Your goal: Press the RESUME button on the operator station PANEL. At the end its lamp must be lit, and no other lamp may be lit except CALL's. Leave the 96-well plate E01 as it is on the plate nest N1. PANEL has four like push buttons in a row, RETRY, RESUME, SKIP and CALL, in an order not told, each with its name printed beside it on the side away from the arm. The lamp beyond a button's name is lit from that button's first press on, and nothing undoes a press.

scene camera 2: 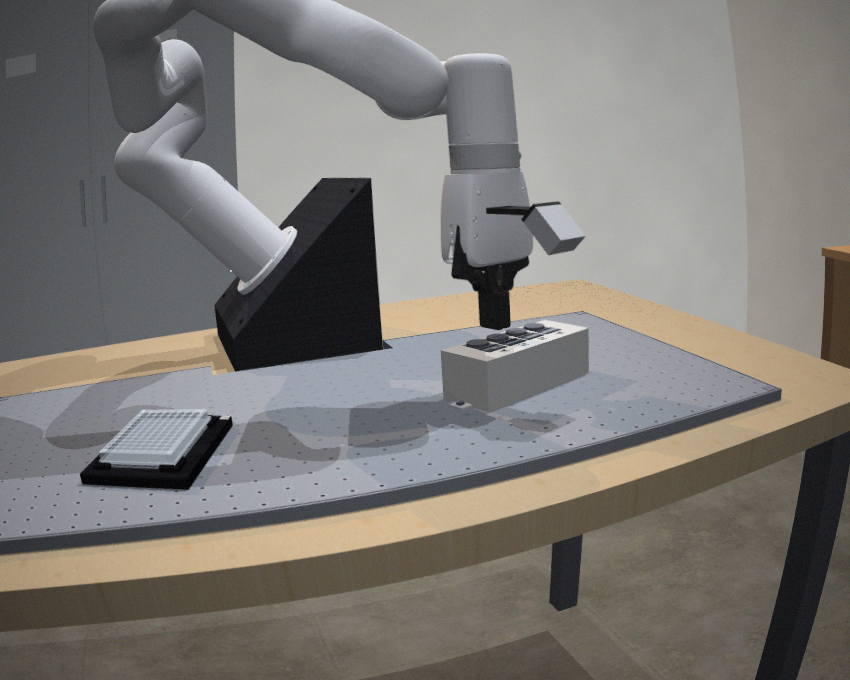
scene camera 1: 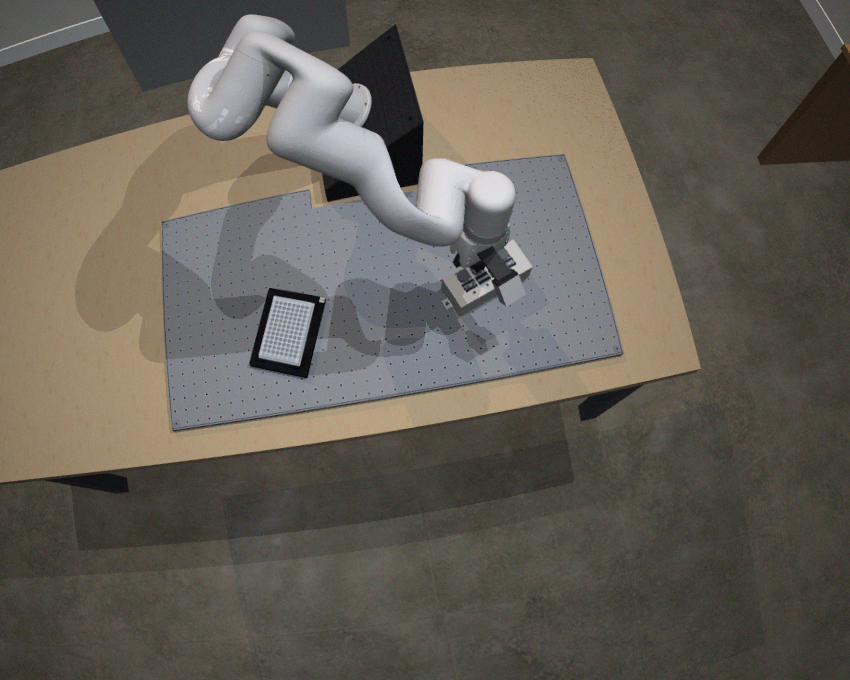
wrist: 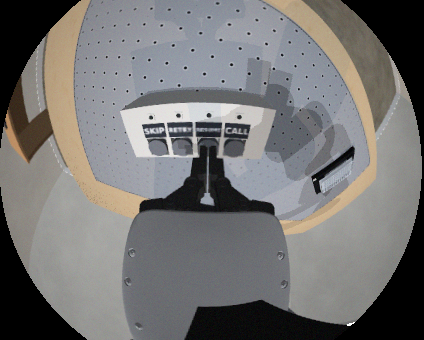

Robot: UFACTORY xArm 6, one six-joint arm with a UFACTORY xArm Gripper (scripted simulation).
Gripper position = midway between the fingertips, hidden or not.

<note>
I see my gripper (scene camera 2: 495, 327), a 96-well plate E01 (scene camera 2: 153, 437) and an operator panel (scene camera 2: 491, 377).
The 96-well plate E01 shows as well in scene camera 1 (scene camera 1: 273, 348). My gripper is seen too in scene camera 1 (scene camera 1: 476, 265) and in the wrist view (wrist: 208, 156). The operator panel also shows in the wrist view (wrist: 194, 114).
</note>
